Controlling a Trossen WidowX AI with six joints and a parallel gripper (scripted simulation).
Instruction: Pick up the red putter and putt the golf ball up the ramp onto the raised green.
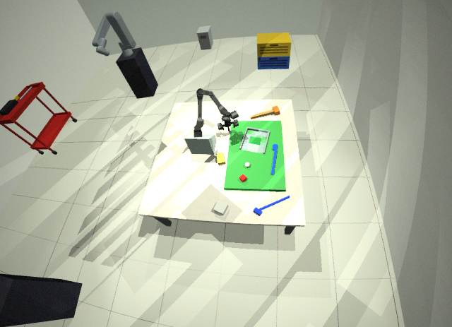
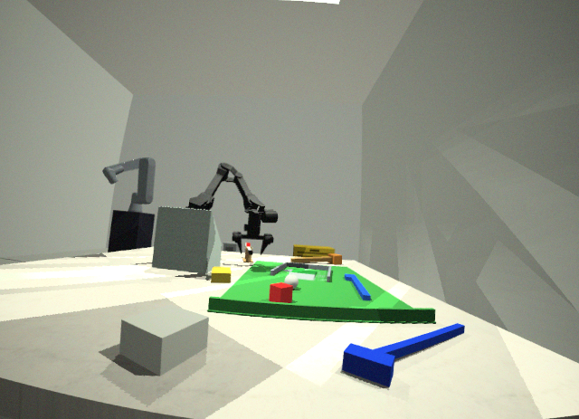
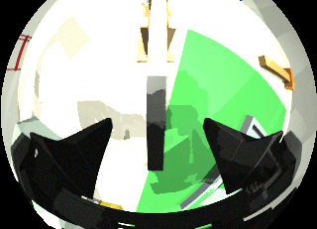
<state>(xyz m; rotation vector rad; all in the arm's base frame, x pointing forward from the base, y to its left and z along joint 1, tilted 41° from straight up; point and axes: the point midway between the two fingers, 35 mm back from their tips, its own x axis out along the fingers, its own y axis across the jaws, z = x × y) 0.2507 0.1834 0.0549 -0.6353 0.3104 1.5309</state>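
Right now my gripper tip is 31 cm to the left of the yellow block, 7 cm past it and 3 cm above it. The rest, counted from my gripper tip: green mat 25 cm to the right, 24 cm ahead, 5 cm below; then wooden stand 13 cm to the left, 3 cm behind, 2 cm below; then red putter 11 cm to the left, 3 cm behind, 1 cm above.
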